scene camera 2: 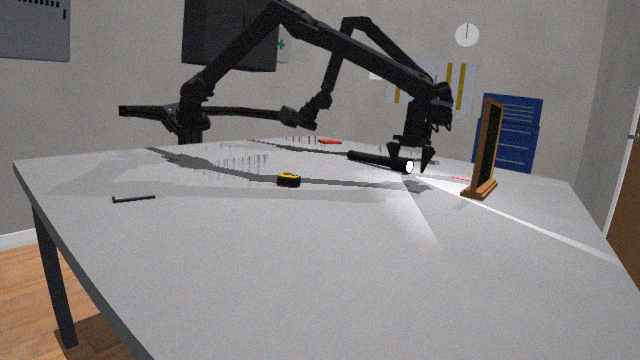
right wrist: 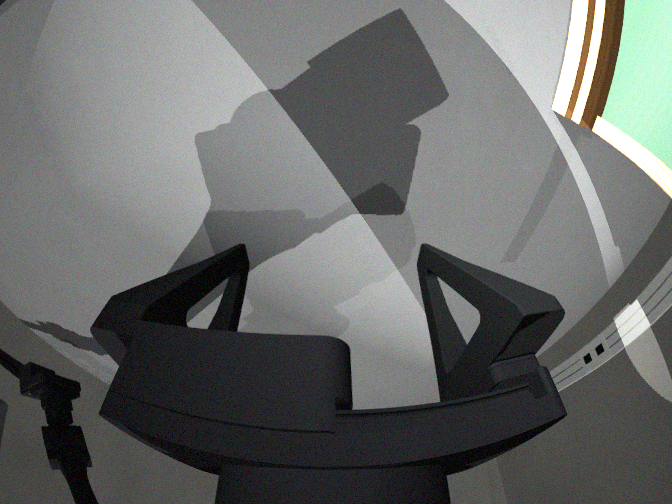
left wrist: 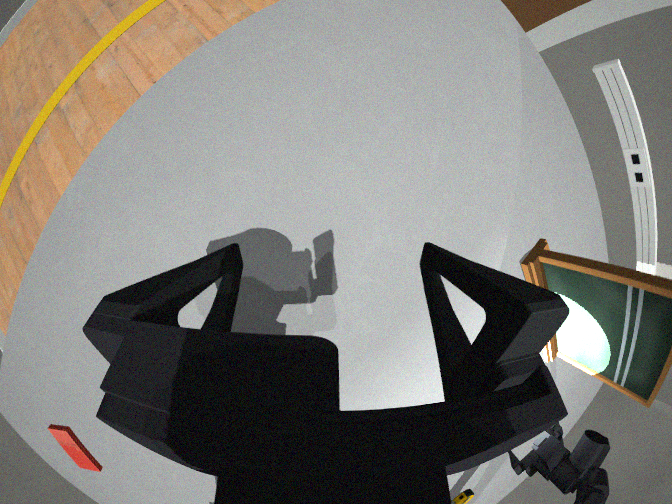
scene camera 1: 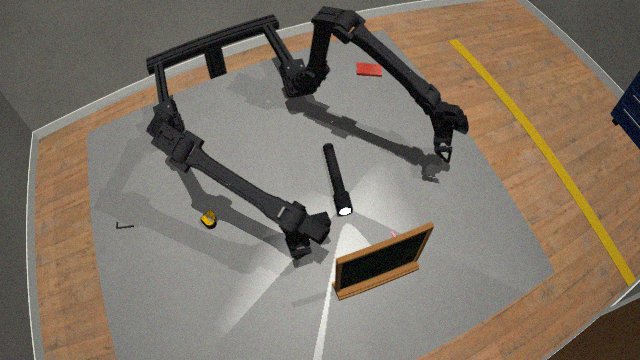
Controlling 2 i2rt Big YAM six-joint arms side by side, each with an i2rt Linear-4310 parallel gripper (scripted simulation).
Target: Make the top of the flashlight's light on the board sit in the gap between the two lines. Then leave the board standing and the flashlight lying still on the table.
Scene:
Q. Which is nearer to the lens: the wood-framed board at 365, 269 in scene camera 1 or the black flashlight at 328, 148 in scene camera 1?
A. The wood-framed board.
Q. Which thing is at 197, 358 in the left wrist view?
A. The left gripper.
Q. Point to a wood-framed board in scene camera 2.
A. At 481, 186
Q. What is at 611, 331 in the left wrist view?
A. A wood-framed board.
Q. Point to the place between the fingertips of the right gripper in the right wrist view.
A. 333, 254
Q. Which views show the wood-framed board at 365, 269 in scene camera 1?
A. Scene camera 2, the right wrist view, the left wrist view and scene camera 1: all of them.

